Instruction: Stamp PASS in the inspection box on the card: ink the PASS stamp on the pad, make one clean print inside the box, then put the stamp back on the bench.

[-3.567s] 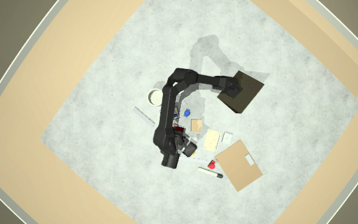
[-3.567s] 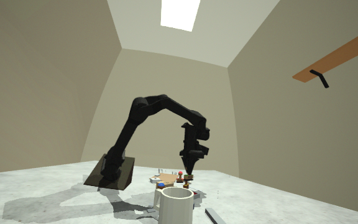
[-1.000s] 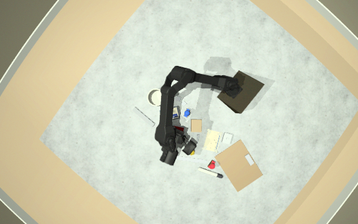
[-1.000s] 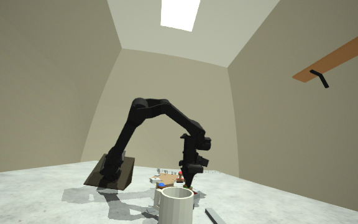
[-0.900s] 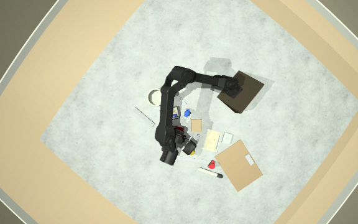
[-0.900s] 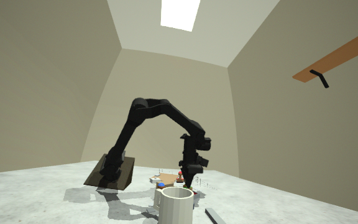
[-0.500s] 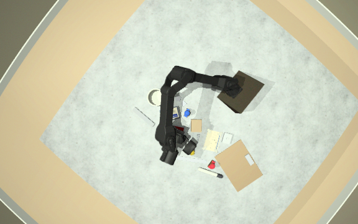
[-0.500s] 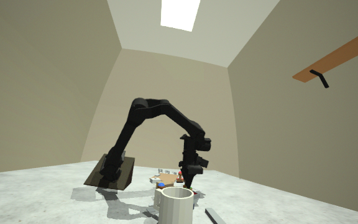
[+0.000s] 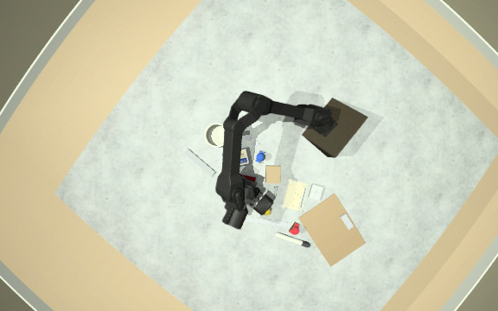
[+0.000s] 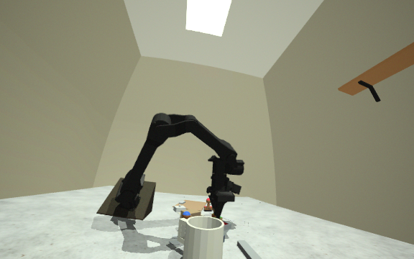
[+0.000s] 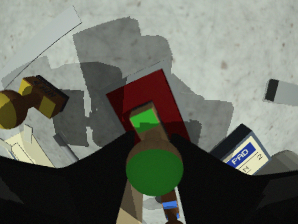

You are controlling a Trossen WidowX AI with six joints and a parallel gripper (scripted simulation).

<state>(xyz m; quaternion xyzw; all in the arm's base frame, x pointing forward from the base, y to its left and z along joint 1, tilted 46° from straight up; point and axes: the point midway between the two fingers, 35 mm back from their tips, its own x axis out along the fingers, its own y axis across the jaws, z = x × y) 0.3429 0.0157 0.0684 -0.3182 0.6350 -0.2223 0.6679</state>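
The green-knobbed stamp lies right at my gripper tip. Also, from my gripper tip: yellow-knobbed stamp: 1 cm ahead, 10 cm to the left, 2 cm below; red ink pad: 3 cm below; tan block: 10 cm behind, 3 cm to the left, 2 cm below.
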